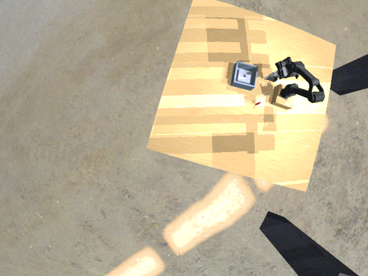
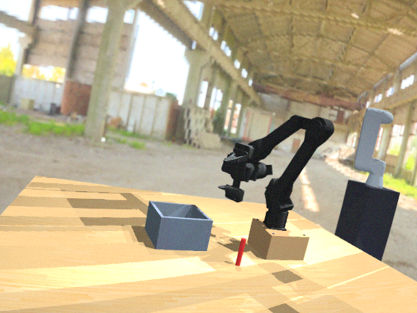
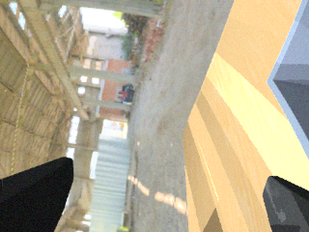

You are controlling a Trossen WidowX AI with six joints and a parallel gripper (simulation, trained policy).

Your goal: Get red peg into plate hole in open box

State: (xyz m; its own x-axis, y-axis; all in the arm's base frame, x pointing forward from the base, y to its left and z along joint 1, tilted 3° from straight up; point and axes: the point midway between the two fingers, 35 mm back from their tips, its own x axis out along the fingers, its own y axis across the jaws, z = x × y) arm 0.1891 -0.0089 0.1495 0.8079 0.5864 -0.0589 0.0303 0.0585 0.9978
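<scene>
The red peg lies 70 mm behind my gripper tip, 120 mm to the left of it and 190 mm below it. Also, from my gripper tip: grey-blue box: 100 mm ahead, 20 mm to the right, 210 mm below.
</scene>
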